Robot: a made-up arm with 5 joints.
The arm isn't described. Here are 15 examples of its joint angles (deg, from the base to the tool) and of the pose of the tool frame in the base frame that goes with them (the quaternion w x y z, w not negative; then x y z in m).
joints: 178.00 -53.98 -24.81 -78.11 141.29
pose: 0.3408 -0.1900 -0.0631 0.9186 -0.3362 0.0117 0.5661
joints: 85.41 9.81 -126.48 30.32 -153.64
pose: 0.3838 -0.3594 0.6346 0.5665 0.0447 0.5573 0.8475
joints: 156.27 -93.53 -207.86 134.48 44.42
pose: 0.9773 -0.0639 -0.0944 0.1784 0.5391 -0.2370 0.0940
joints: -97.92 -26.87 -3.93 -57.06 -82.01
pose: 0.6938 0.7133 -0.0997 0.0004 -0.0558 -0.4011 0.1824
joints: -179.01 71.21 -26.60 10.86 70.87
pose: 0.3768 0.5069 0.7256 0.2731 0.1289 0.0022 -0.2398
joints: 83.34 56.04 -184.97 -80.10 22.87
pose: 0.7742 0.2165 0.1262 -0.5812 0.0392 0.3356 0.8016
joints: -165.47 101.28 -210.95 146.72 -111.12
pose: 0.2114 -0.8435 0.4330 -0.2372 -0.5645 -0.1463 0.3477
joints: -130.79 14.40 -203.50 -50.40 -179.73
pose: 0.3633 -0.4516 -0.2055 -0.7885 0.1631 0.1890 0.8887
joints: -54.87 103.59 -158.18 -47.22 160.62
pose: 0.6188 0.1922 0.6006 -0.4684 0.4071 -0.5786 0.1347
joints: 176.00 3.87 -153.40 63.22 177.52
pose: 0.0387 -0.7294 0.0097 0.6829 -0.3097 0.0217 1.0098
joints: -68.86 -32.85 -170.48 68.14 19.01
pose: 0.3896 0.2745 -0.2645 0.8384 -0.1231 0.3185 0.9912
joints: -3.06 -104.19 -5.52 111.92 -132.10
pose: 0.0178 -0.4301 -0.9026 0.0074 0.3236 -0.0173 0.4285
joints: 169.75 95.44 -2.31 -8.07 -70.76
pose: 0.5140 -0.3713 0.6365 -0.4391 0.4144 -0.0749 0.0620
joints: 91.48 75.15 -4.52 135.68 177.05
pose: 0.6973 -0.1670 0.1546 0.6797 0.0070 -0.2718 0.1778
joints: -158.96 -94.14 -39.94 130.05 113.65
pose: 0.0135 -0.7226 -0.6904 0.0324 -0.1775 -0.0683 0.6174
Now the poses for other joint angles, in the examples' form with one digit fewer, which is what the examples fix.
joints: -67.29 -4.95 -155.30 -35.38 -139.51
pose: 0.964 -0.110 -0.080 -0.230 -0.014 0.034 1.038
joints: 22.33 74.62 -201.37 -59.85 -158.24
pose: 0.925 0.000 -0.058 0.375 0.367 0.151 0.780
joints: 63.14 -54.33 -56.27 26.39 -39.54
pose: 0.137 -0.463 -0.579 -0.656 0.185 0.366 0.763
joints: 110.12 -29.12 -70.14 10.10 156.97
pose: 0.509 -0.654 0.283 0.484 -0.177 0.483 0.726
